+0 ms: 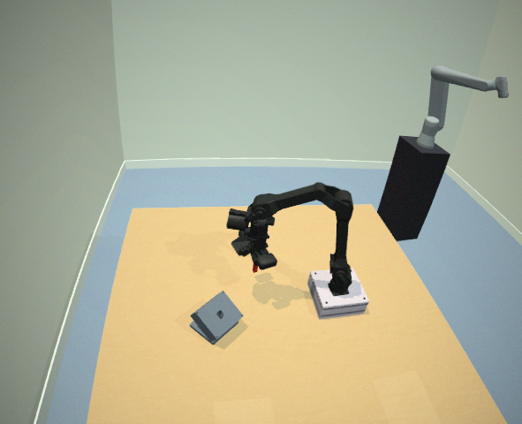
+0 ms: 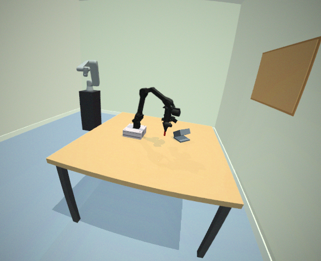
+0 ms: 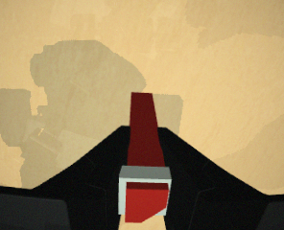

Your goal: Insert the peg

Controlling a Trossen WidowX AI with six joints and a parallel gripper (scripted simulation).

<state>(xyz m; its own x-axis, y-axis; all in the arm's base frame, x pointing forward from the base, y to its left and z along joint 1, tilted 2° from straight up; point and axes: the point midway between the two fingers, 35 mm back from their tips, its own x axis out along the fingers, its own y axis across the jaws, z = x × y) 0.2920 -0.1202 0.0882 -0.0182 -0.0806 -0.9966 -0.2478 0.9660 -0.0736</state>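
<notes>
My gripper tip is 170 mm to the right of the grey sloped panel, 160 mm short of it and 60 mm above it. Round my gripper tip: red peg: 20 mm above.
</notes>
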